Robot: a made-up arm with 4 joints.
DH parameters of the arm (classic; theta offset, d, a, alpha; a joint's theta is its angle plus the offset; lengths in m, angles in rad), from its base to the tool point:
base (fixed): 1.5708 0.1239 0 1.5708
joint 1: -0.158 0 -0.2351 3.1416
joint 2: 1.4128 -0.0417 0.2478 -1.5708
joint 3: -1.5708 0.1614 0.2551 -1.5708
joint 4: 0.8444 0 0.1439 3.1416
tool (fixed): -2.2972 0.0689 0 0
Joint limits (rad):
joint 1: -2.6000..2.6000
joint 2: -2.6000..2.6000
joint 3: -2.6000..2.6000
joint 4: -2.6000..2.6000
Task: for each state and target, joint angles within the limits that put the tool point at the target. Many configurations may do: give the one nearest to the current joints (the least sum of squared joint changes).
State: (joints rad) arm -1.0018 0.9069 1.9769 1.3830
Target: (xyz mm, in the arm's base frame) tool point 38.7 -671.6 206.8
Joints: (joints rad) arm -0.4733 0.9401 1.8533 0.9259
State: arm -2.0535 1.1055 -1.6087 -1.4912
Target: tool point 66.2 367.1 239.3
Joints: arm -1.8880 1.1023 -1.4531 -1.4427
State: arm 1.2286 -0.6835 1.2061 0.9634
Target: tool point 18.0 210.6 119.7
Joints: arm 0.8080 -1.2315 1.8463 1.4804
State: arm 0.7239 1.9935 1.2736 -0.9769
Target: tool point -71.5 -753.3 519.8
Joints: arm 0.2200 2.1700 1.4576 -1.0398
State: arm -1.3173 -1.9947 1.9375 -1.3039
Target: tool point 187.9 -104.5 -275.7
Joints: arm -1.5422 -1.7114 2.1445 -1.4175
